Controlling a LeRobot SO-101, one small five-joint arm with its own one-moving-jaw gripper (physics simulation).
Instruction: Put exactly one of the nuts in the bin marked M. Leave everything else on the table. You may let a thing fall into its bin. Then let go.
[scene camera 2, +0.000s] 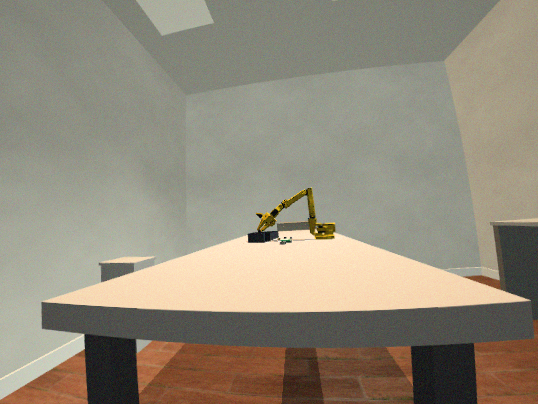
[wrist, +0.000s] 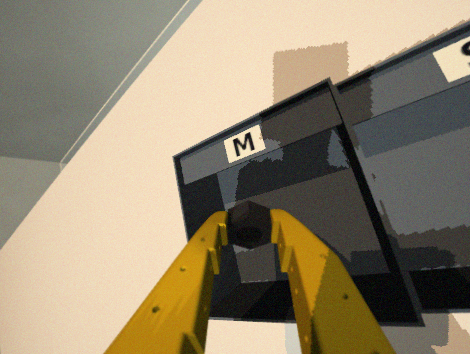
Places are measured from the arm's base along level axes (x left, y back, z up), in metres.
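Where they show: end effector, tool point: (scene camera 2: 258, 229) (wrist: 227, 223); arm's base, origin of the base link: (scene camera 2: 320, 238).
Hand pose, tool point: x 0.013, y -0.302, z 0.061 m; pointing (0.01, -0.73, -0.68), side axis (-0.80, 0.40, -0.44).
Observation:
Things, the pixels of their top centre, and the offset from my tool point. "*": a spot on its surface instead. Level surfaces: height alone.
- dark hexagonal nut, middle of its top: (wrist: 238, 229) dx -0.004, dy +0.004, dz +0.002 m
- bin marked M, surface spot: (wrist: 180, 200) * dx +0.031, dy -0.024, dz -0.015 m
- second dark bin, surface spot: (wrist: 367, 200) * dx -0.045, dy +0.014, dz -0.036 m
- table, its level: dz -0.061 m
My gripper (scene camera 2: 259, 230) (wrist: 249, 225) is shut on a dark hexagonal nut (wrist: 249, 224), with one jaw pressing on each side. In the wrist view the nut is drawn over the inside of the bin marked M (wrist: 180, 200), a dark open box with a white M label on its far inner wall. In scene camera 2 the gripper tips are at the top of the dark bins (scene camera 2: 257, 238); the nut is too small to make out there, and its exact height over the bin floor cannot be told.
A second dark bin (wrist: 367, 200), its label partly cut off, adjoins the M bin on the right in the wrist view. Small green and pale things (scene camera 2: 285, 240) lie on the table (scene camera 2: 280, 280) between the bins and the arm's base (scene camera 2: 324, 231).

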